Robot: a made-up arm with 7 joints.
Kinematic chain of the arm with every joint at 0, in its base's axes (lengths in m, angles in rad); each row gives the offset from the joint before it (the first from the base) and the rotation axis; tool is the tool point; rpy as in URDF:
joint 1: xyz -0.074 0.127 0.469 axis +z
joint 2: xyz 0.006 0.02 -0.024 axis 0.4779 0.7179 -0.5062
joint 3: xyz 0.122 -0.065 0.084 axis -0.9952 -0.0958 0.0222
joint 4: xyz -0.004 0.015 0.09 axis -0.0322 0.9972 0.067
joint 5: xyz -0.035 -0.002 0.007 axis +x
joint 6: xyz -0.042 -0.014 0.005 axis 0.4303 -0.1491 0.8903
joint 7: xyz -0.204 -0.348 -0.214 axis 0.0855 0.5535 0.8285
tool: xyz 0.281 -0.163 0.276 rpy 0 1.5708 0
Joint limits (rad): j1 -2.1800..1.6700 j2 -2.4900..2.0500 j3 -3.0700..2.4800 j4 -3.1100..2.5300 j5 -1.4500..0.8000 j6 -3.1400..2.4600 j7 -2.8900..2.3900
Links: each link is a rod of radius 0.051 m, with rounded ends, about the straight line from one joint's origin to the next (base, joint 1, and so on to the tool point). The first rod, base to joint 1, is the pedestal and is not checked.
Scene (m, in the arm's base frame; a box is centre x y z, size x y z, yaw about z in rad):
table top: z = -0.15
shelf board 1: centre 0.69 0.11 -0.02 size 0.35 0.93 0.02 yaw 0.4
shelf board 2: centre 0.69 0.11 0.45 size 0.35 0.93 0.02 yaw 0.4
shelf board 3: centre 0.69 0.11 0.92 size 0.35 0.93 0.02 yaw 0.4
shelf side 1: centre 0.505 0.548 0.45 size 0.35 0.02 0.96 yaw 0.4
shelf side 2: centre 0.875 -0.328 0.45 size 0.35 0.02 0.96 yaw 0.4
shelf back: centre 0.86 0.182 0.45 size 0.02 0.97 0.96 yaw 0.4
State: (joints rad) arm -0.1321 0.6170 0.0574 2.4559 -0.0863 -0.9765 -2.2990
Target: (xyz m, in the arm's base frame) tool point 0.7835 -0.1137 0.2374
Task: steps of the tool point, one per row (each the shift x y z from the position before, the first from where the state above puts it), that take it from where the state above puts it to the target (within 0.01 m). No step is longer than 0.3 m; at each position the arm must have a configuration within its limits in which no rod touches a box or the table.
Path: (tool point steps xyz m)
1: -0.1106 -0.0533 0.0020
2: -0.1486 -0.0563 -0.0019
3: 0.0231 -0.0872 -0.2367
4: -0.0365 -0.0016 -0.2506
5: 0.1069 0.0357 -0.0150
6: 0.0898 0.0304 -0.0066
7: 0.0732 0.0310 0.0063
8: 0.0530 0.0394 0.0153

